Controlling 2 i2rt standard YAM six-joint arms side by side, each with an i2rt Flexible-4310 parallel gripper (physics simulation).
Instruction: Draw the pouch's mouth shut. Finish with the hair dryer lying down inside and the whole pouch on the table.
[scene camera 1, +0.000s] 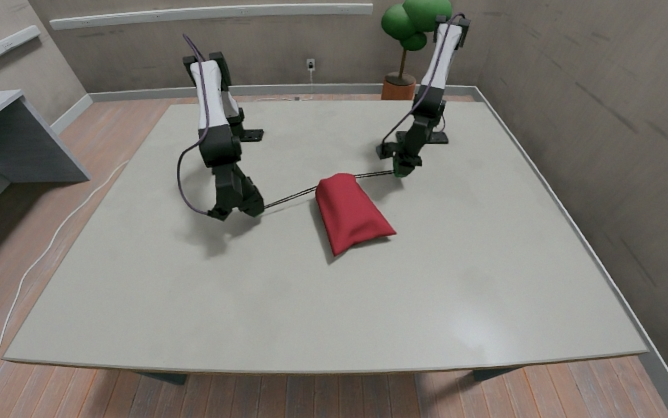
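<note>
The red pouch is near the table's middle, its flat bottom end toward the front edge and its narrower mouth end toward the arms. The bottom corners look slightly off the table, with shadow beneath. The hair dryer does not show; any inside is hidden by the cloth. A dark double cord runs taut from the mouth to my right gripper, which is shut on its end. Another double cord runs taut to my left gripper, shut on its end, where something green shows. Both grippers are low over the table.
The pale table extends around the pouch. A potted plant stands behind its far edge. A grey desk is at the far left, and a white cable lies on the floor beside the table.
</note>
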